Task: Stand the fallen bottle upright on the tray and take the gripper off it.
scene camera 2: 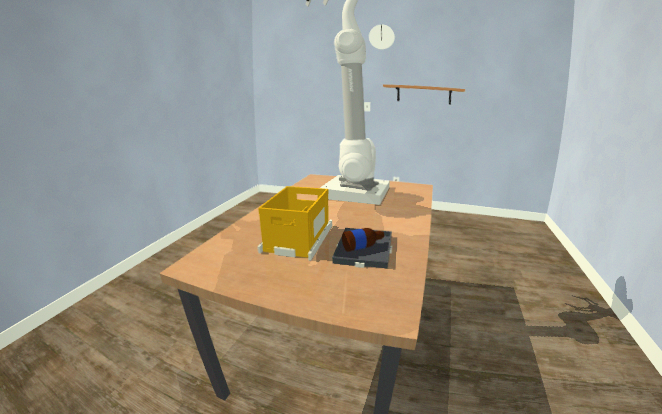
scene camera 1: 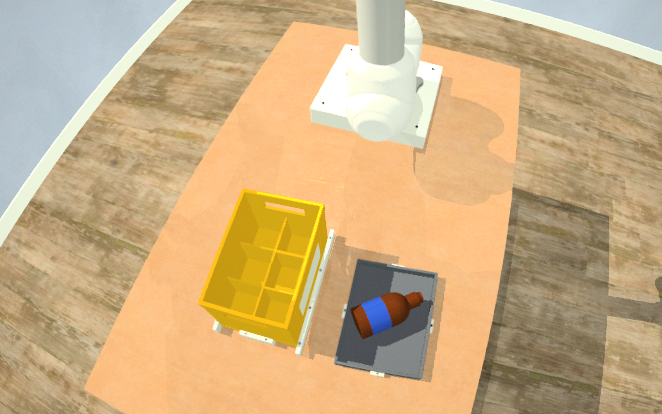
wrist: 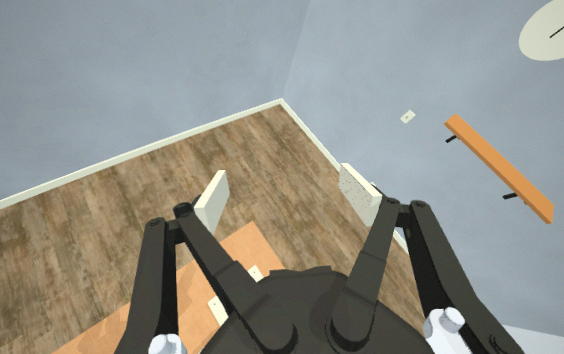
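Pixels of known places: gripper, between the fingertips: (scene camera 2: pixel 315 4) (wrist: pixel 284 178); arm's base, origin of its link: (scene camera 2: pixel 360 185).
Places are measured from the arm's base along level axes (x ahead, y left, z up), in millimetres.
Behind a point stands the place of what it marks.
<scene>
A brown bottle (scene camera 1: pixel 395 309) {z 25, x 621, y 263 mm} (scene camera 2: pixel 369 238) {z 3, x 640, y 276 mm} with a blue label lies on its side in the grey tray (scene camera 1: pixel 347 363) {z -26, x 760, y 216 mm} (scene camera 2: pixel 360 262) {z -34, x 754, y 285 mm}. In scene camera 1 its neck points right and slightly up, toward the tray's right wall, and its base is near the left wall. My gripper (wrist: pixel 284 178) {z 1116, x -133, y -340 mm} is open, with its two pale pads wide apart and no object between them. In scene camera 2 the fingertips (scene camera 2: pixel 317 2) {z 1116, x -133, y -340 mm} show at the top edge, high above the table and far from the bottle. The bottle does not show in the wrist view.
A yellow crate (scene camera 1: pixel 312 265) {z 55, x 612, y 66 mm} (scene camera 2: pixel 286 235) {z 27, x 786, y 17 mm} with dividers stands left of the tray, with white rails (scene camera 1: pixel 316 292) {z -23, x 642, y 84 mm} (scene camera 2: pixel 320 240) {z -31, x 665, y 89 mm} along its base. The arm's white base plate (scene camera 1: pixel 330 107) {z 8, x 147, y -118 mm} (scene camera 2: pixel 370 196) {z -11, x 141, y 111 mm} is at the back of the table (scene camera 1: pixel 210 200) {z -52, x 527, y -299 mm} (scene camera 2: pixel 290 290) {z -52, x 971, y 144 mm}. A wall shelf (scene camera 2: pixel 424 88) (wrist: pixel 500 167) hangs behind.
</scene>
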